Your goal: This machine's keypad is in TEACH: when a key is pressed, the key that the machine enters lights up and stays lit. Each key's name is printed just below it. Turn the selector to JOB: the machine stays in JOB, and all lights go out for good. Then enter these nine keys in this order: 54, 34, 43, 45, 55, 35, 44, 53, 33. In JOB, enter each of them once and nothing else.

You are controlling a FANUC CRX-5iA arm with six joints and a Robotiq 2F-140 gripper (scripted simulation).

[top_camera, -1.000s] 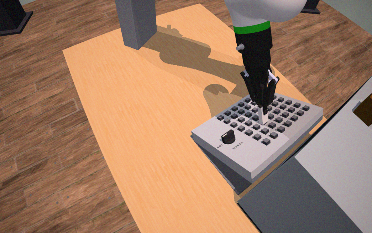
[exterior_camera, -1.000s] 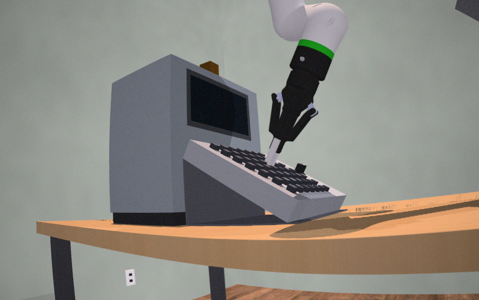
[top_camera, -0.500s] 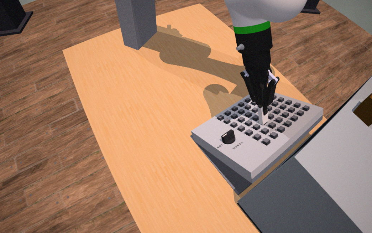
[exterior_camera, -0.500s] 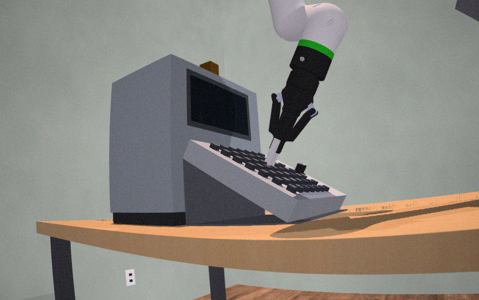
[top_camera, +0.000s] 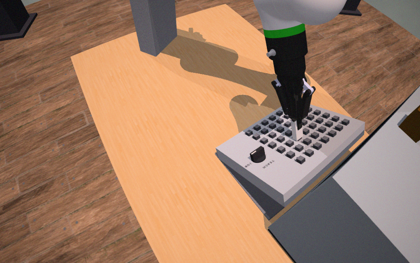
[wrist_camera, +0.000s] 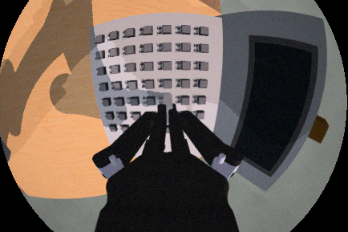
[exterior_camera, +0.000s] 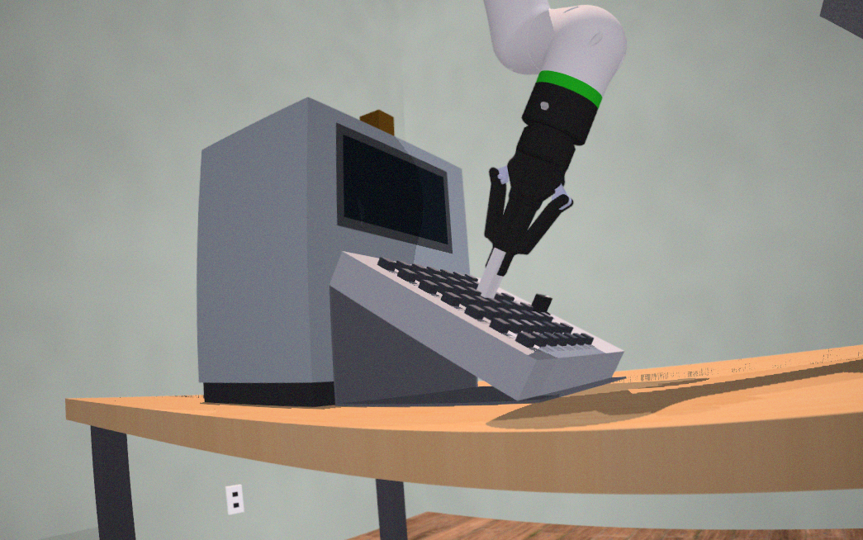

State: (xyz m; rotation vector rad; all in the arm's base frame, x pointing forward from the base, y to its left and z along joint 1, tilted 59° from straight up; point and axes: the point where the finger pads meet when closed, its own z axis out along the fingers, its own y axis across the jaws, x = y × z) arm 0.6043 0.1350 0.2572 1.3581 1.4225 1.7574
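My hand is 5 cm past the key, 5 cm to the right of it and 4 cm above it. From my hand the other things lie so: black selector knob: 6 cm ahead, 12 cm to the right, 3 cm below; grey keypad panel: 2 cm ahead, 1 cm to the right, 8 cm below.
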